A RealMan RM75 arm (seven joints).
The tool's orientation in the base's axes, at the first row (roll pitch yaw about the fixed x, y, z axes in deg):
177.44 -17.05 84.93
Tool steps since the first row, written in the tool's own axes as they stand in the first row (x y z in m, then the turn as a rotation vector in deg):
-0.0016 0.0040 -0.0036 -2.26 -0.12 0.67
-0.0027 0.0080 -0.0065 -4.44 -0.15 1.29
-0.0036 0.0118 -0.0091 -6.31 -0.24 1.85
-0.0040 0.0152 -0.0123 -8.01 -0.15 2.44
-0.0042 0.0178 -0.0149 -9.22 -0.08 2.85
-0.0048 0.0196 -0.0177 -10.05 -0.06 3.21
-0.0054 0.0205 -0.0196 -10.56 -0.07 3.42
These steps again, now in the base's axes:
0.0036 -0.0030 0.0031 -0.26 -1.95 -1.31
0.0073 -0.0053 0.0058 -0.43 -3.84 -2.54
0.0108 -0.0072 0.0081 -0.64 -5.45 -3.63
0.0139 -0.0089 0.0112 -0.65 -6.91 -4.69
0.0163 -0.0101 0.0138 -0.66 -7.95 -5.43
0.0178 -0.0117 0.0163 -0.68 -8.64 -6.02
0.0185 -0.0129 0.0180 -0.72 -9.06 -6.37

